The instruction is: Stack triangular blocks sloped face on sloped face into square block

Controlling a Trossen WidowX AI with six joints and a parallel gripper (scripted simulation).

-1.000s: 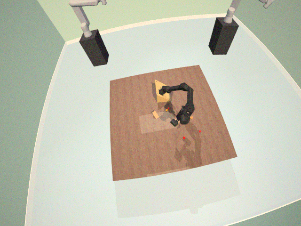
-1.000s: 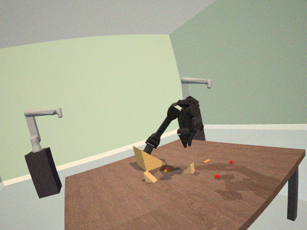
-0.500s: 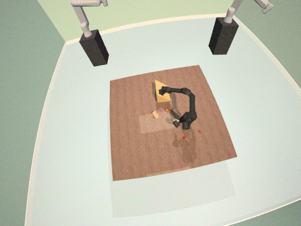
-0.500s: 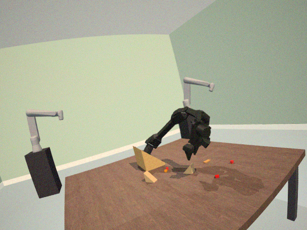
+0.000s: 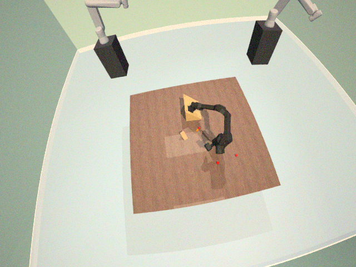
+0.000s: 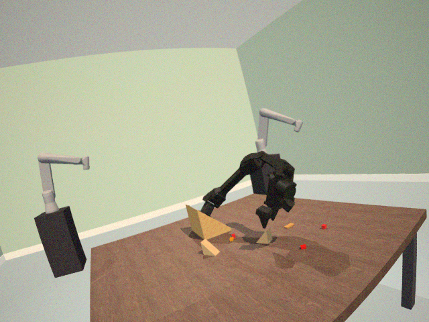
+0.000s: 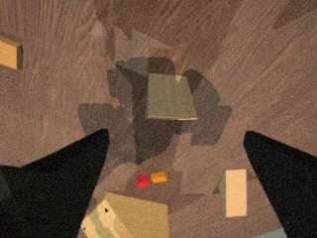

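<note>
The triangular block is 70 mm below my gripper tip, 20 mm behind it and 10 mm to the right of it. Also, from my gripper tip: orange cube (180 mm behind, 110 mm to the right, 80 mm below).
</note>
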